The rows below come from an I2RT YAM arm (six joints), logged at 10 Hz.
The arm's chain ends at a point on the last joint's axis. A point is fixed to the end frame.
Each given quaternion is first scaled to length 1.
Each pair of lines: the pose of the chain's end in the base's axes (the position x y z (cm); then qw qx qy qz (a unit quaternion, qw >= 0)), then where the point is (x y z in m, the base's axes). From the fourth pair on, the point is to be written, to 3 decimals.
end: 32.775 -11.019 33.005 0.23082 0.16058 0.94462 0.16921
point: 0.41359 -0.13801 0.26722
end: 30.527 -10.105 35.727 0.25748 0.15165 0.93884 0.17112
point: 0.39472 -0.12870 0.29961
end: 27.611 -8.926 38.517 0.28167 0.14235 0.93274 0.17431
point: 0.36871 -0.11632 0.33242
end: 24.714 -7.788 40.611 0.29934 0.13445 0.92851 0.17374
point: 0.342 -0.105 0.357
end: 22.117 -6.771 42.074 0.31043 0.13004 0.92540 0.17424
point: 0.317 -0.094 0.374
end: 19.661 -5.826 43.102 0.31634 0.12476 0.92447 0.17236
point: 0.293 -0.085 0.386
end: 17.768 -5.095 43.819 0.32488 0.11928 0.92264 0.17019
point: 0.275 -0.077 0.395
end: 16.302 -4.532 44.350 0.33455 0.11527 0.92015 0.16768
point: 0.262 -0.072 0.403
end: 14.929 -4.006 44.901 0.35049 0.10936 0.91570 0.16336
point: 0.249 -0.067 0.412
